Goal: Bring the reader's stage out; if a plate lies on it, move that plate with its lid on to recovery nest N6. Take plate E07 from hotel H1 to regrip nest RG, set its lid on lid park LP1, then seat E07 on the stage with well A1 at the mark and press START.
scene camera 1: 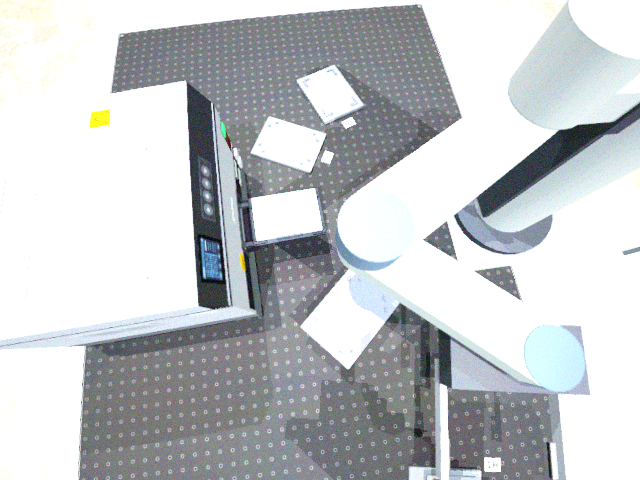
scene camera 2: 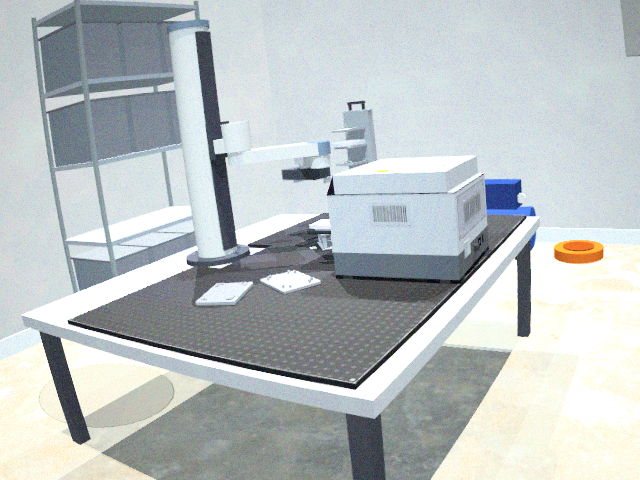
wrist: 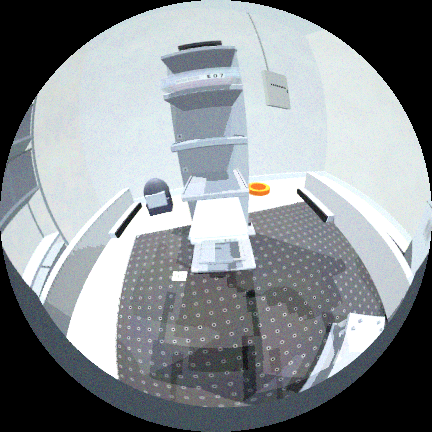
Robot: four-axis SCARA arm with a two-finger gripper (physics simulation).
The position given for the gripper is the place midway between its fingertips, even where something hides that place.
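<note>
The gripper [wrist: 216,185] is holding nothing. The scene also has a hotel shelf [wrist: 220,252], a button column [scene camera 1: 205,171] and a screen [scene camera 1: 211,265], along with a LP1 lid park [scene camera 1: 282,142], which is visible in scene camera 2 [scene camera 2: 291,281] too.
</note>
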